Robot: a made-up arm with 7 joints.
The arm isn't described. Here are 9 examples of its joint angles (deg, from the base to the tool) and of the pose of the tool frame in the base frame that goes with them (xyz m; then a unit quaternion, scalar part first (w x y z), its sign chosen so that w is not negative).
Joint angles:
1: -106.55 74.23 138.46 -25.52 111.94 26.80 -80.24
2: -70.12 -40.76 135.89 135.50 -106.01 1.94 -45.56
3: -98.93 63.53 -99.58 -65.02 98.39 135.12 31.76
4: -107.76 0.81 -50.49 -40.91 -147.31 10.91 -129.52
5: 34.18 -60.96 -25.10 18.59 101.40 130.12 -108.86
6: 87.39 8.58 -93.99 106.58 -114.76 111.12 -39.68
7: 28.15 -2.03 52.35 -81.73 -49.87 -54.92 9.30
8: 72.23 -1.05 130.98 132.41 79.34 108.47 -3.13
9: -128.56 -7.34 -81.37 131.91 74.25 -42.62 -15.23
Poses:
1: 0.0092 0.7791 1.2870 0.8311 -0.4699 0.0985 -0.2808
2: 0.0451 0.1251 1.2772 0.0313 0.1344 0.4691 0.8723
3: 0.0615 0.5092 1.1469 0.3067 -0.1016 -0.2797 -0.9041
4: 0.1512 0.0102 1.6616 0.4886 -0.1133 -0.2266 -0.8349
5: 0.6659 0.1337 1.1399 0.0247 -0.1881 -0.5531 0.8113
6: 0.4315 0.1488 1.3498 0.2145 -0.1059 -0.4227 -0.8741
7: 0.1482 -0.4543 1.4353 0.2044 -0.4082 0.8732 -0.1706
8: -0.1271 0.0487 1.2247 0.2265 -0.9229 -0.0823 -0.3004
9: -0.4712 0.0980 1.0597 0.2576 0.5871 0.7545 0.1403
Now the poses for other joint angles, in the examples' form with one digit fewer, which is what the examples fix.
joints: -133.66 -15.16 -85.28 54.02 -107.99 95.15 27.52
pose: -0.581 -0.083 1.489 0.935 0.145 0.234 -0.222
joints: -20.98 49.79 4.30 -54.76 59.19 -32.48 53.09
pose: -0.713 0.168 1.229 0.428 0.054 0.501 -0.750
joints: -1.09 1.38 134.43 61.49 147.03 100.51 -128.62
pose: -0.222 0.091 1.408 0.568 -0.683 0.440 -0.131
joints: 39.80 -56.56 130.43 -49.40 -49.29 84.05 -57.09
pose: 0.694 -0.034 1.106 0.020 -0.092 0.880 -0.466
